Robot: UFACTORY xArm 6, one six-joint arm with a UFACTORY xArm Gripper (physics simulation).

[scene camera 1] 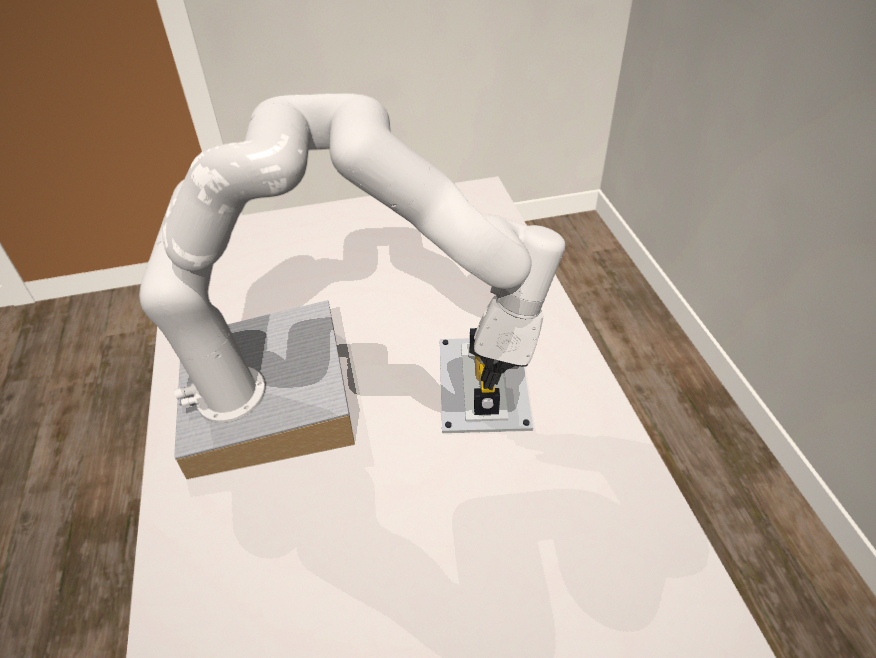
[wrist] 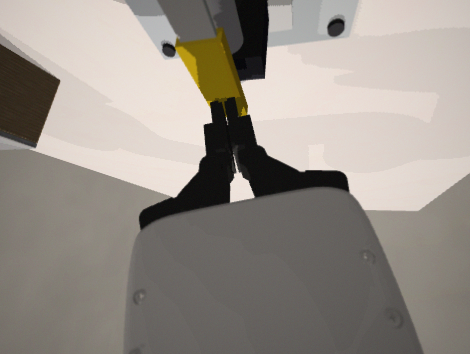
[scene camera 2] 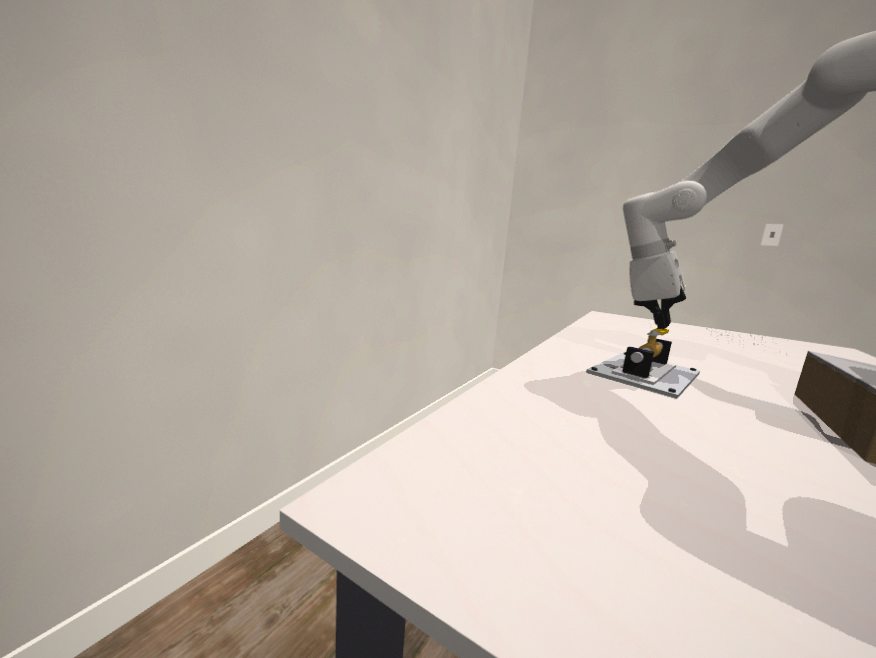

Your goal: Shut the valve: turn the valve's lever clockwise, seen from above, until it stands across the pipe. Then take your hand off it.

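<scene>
The valve (scene camera 2: 650,349) stands on a light plate (scene camera 1: 453,412) (scene camera 2: 681,380) (wrist: 306,31), its pipe held between two black blocks. Its yellow lever (scene camera 1: 487,387) (scene camera 2: 660,331) (wrist: 212,70) stands roughly along the pipe, not across it. Part of the lever is hidden by my gripper in scene camera 1. My gripper (scene camera 1: 488,383) (scene camera 2: 662,325) (wrist: 226,115) is shut with nothing between its fingers. It points down at the free end of the lever, and its fingertips overlap that end in the wrist view. Whether they touch it I cannot tell.
The near black block (scene camera 1: 486,401) (scene camera 2: 637,361) stands right by the fingertips and lower than the lever. The arm's base stands on a grey-topped box (scene camera 1: 297,417) (scene camera 2: 835,407) (wrist: 25,97). Black bolts sit at the plate's corners. The wall is beyond the table's edge.
</scene>
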